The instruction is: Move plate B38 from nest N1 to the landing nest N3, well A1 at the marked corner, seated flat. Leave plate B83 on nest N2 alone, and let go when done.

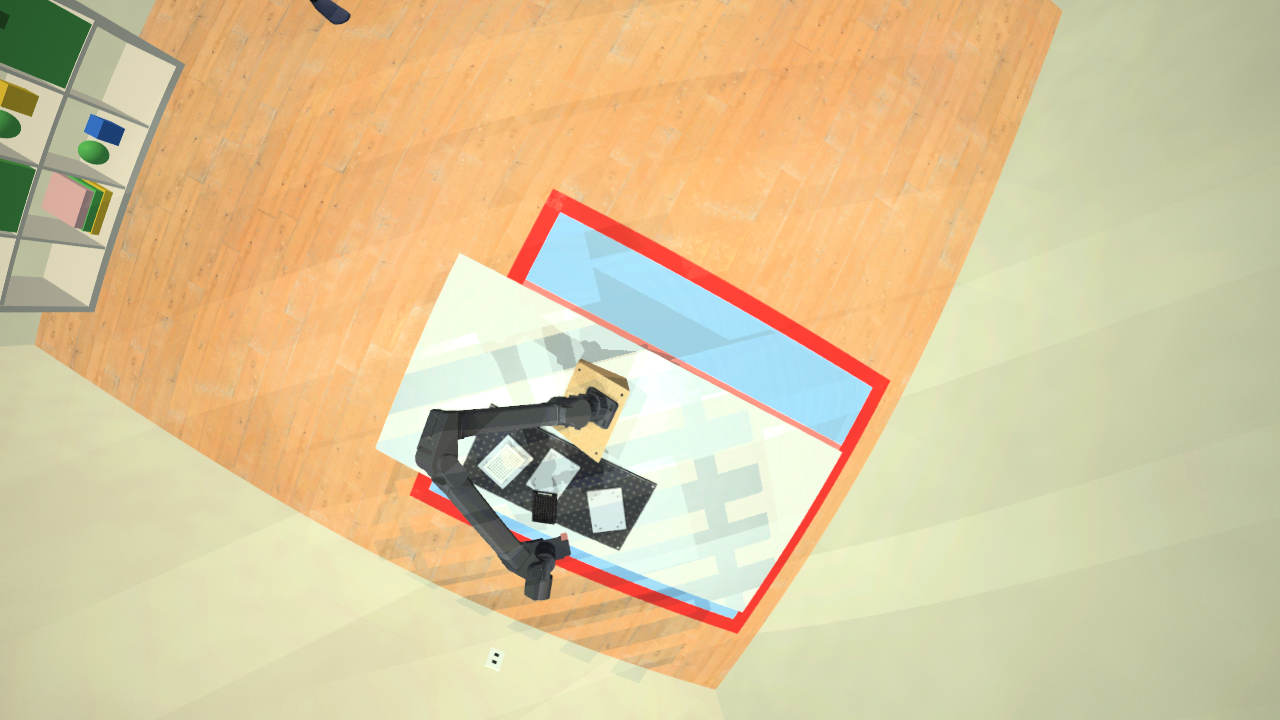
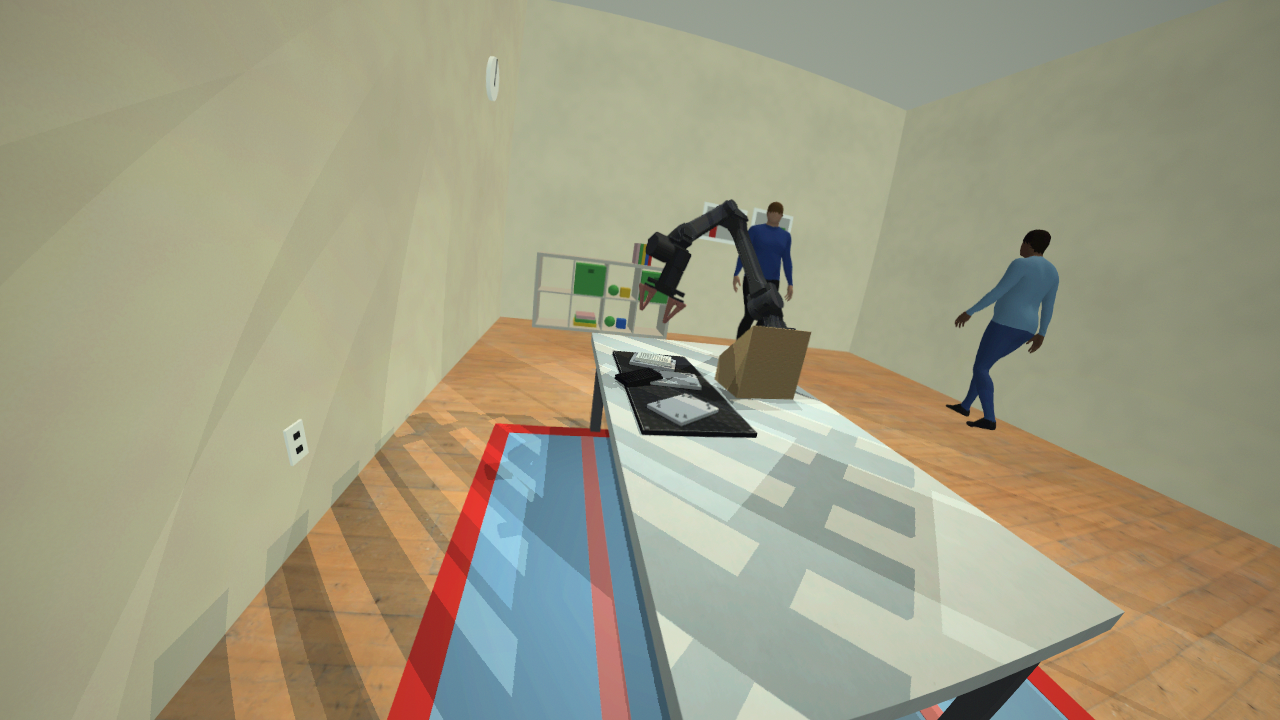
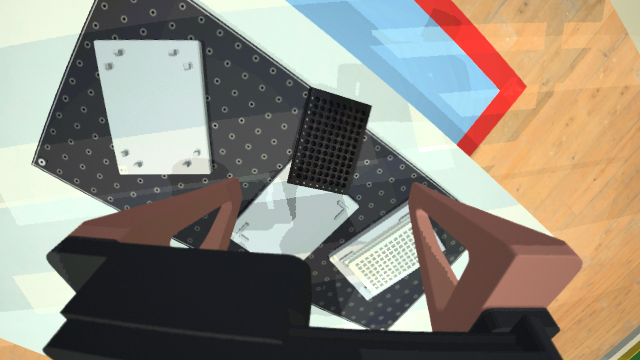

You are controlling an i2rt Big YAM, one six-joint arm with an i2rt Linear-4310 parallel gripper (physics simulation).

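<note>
A black well plate (image 1: 544,506) (image 2: 637,377) (image 3: 330,142) lies askew, one end over the edge of the middle nest (image 1: 552,470) (image 3: 295,225), the other at the edge of the black perforated board (image 1: 640,501) (image 3: 250,120). It seems slightly tilted. A white well plate (image 1: 503,461) (image 2: 654,359) (image 3: 390,260) sits on the nest at one end. The nest at the other end (image 1: 606,508) (image 2: 682,409) (image 3: 155,110) is empty, its pegs bare. Plate and nest labels are unreadable. My gripper (image 2: 656,313) (image 3: 323,189) is open and empty, raised above the board.
A wooden block (image 1: 586,438) (image 2: 774,365) stands beside the board under the arm's base. The white table (image 1: 716,555) (image 2: 850,573) extends past the board. Two people, one in dark blue (image 2: 770,250) and one in light blue (image 2: 1024,291), stand beyond the table.
</note>
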